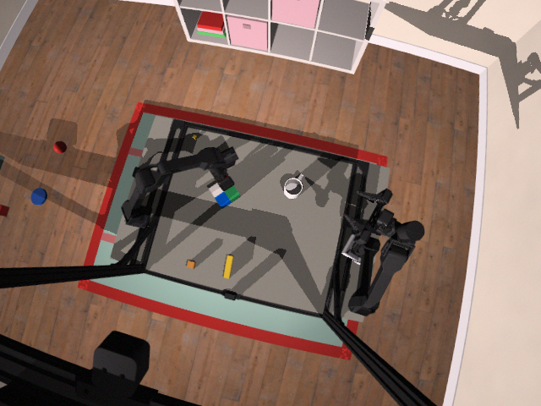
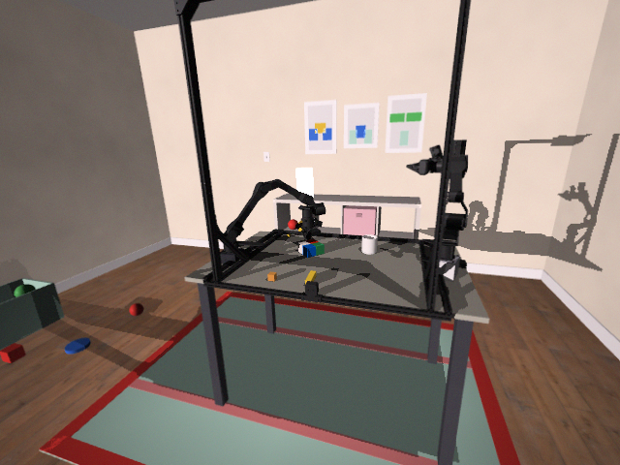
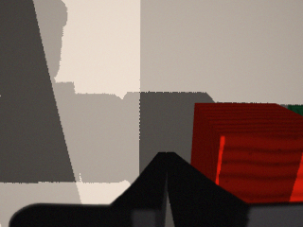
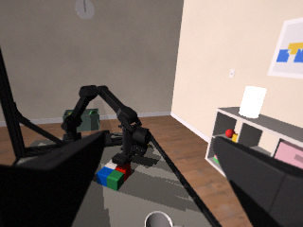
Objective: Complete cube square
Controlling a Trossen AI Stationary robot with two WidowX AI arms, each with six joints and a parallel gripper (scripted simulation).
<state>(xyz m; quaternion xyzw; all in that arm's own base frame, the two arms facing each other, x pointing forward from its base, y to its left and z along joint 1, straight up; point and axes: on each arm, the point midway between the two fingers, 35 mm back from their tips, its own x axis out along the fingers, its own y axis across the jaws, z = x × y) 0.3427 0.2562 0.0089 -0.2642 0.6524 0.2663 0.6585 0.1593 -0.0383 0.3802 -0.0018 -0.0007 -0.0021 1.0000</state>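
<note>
Now: left hand 30 mm past the red cube, 30 mm to the left of it and 30 mm above it. Also, from my left hand: green cube: 80 mm behind, 70 mm to the right, 30 mm below; blue cube: 110 mm behind, 30 mm to the right, 30 mm below; white cube: 80 mm behind, 30 mm below.
</note>
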